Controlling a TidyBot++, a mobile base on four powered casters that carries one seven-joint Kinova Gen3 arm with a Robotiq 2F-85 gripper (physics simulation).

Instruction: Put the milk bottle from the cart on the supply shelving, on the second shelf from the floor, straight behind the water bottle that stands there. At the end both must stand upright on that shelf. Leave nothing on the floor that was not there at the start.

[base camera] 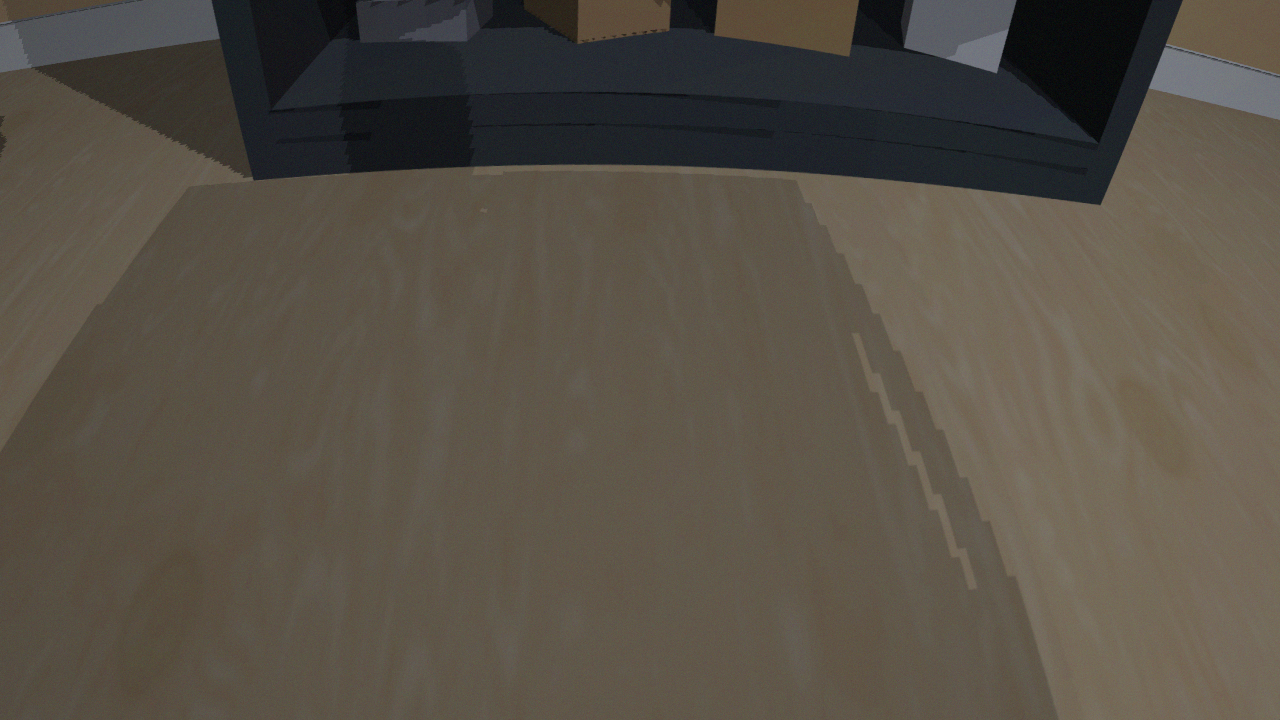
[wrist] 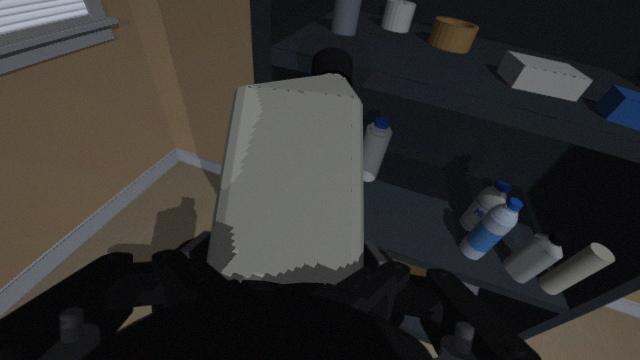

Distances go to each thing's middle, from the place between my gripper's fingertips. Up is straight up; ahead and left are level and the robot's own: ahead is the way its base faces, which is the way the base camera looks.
The water bottle (wrist: 499,220) is 46 cm ahead of my hand, 38 cm to the right of it and 36 cm below it. From my hand the other things lie so: white blue-capped bottle (wrist: 377,136) (64 cm ahead, 36 cm below, 2 cm to the right).
